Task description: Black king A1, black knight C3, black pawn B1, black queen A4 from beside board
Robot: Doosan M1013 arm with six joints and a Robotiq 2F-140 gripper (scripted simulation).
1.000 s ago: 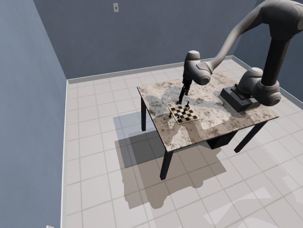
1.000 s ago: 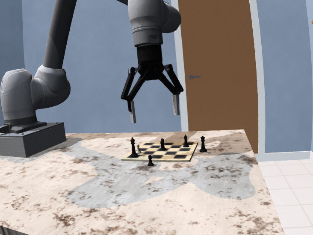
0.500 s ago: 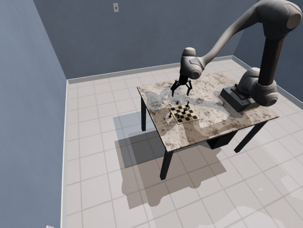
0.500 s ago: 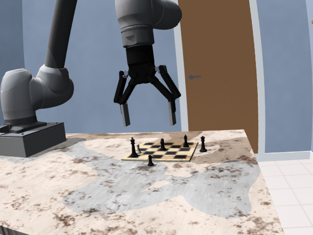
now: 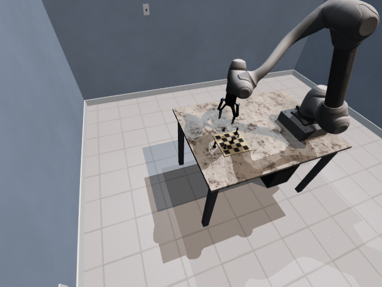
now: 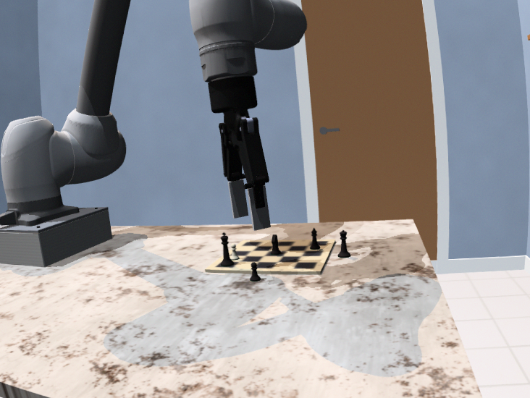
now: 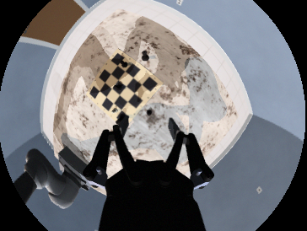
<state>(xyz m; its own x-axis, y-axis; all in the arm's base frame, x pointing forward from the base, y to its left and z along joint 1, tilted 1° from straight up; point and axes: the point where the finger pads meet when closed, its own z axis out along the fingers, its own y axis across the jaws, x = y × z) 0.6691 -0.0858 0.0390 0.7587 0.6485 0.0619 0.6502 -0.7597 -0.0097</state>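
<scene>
The black pawn is 11 cm below my hand. From my hand the other things lie so: black king 8 cm behind, 6 cm to the left, 9 cm below; small chessboard 1 cm behind, 14 cm to the left, 12 cm below; white pawn 8 cm behind, 10 cm to the left, 10 cm below.
</scene>
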